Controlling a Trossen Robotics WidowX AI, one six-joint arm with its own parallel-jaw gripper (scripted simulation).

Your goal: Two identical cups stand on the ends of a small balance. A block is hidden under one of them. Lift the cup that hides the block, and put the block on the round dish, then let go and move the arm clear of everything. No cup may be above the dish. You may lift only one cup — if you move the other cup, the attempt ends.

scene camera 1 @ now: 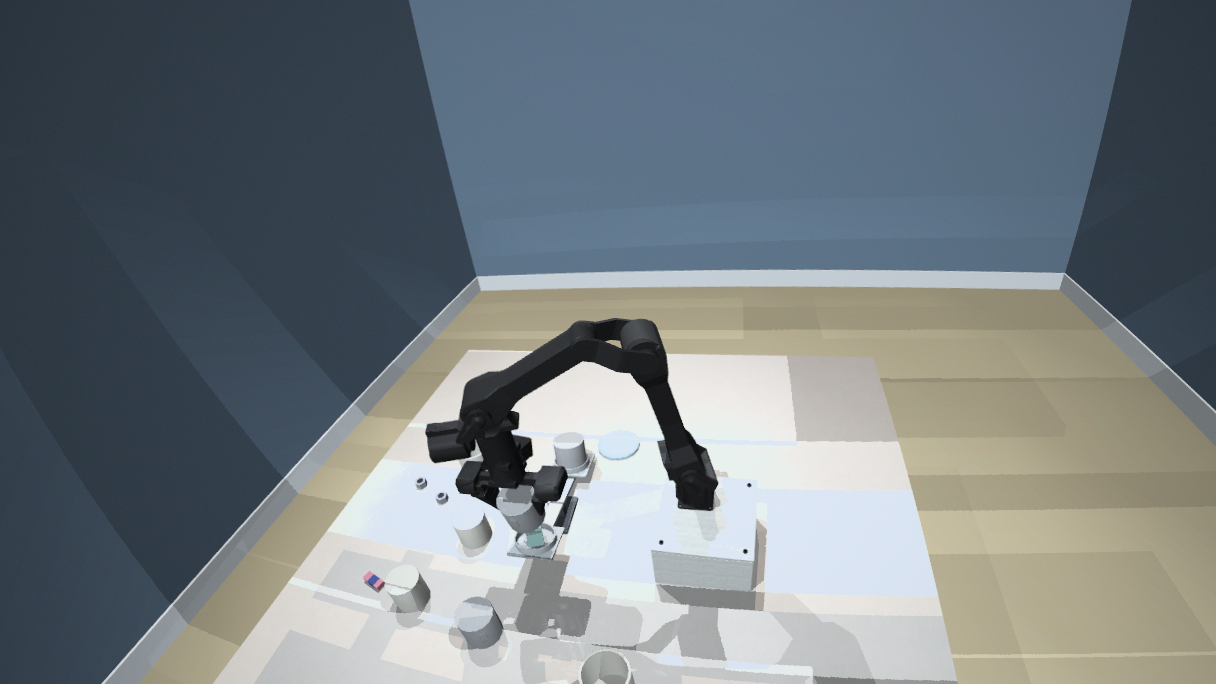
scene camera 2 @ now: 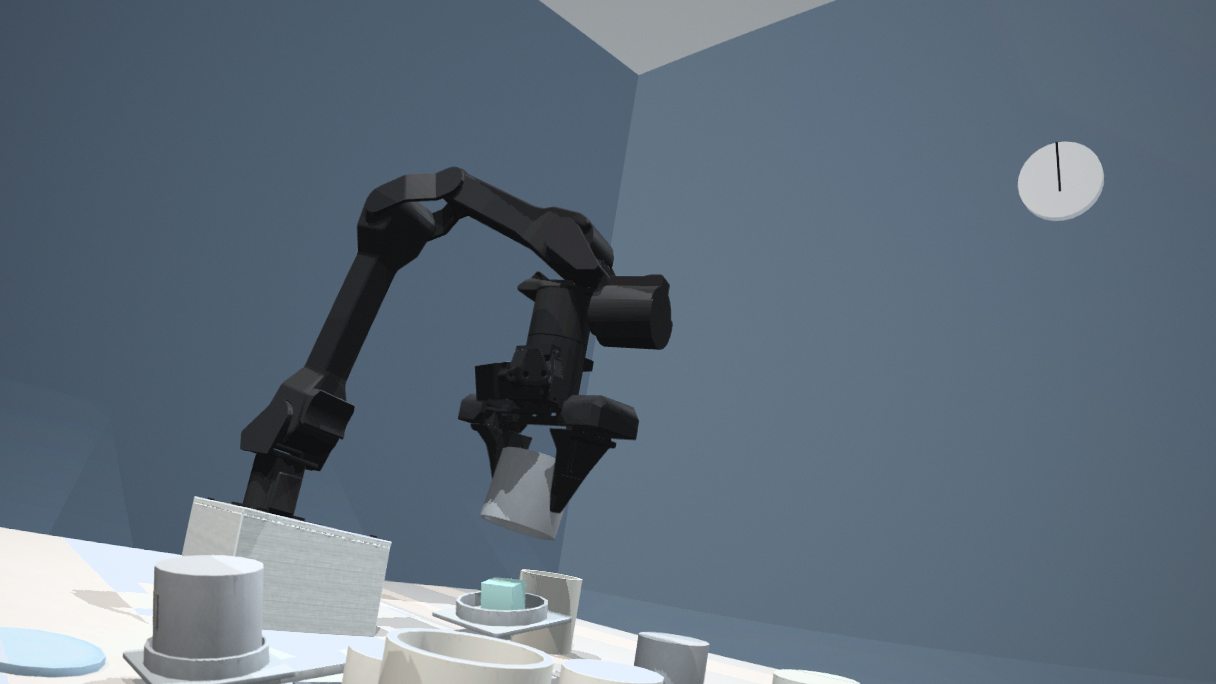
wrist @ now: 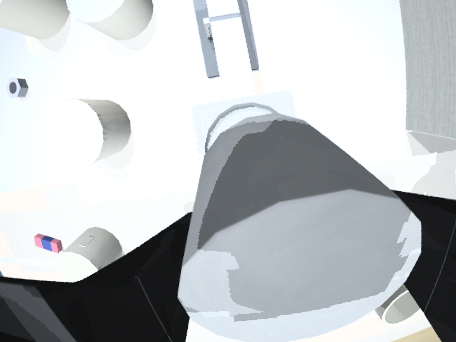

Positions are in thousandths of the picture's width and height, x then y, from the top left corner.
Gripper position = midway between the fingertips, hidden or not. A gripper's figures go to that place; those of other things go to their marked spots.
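Balance (scene camera 1: 454, 783), 1.03 m from the lens. My gripper (scene camera 1: 430, 749), 0.95 m from the lens.
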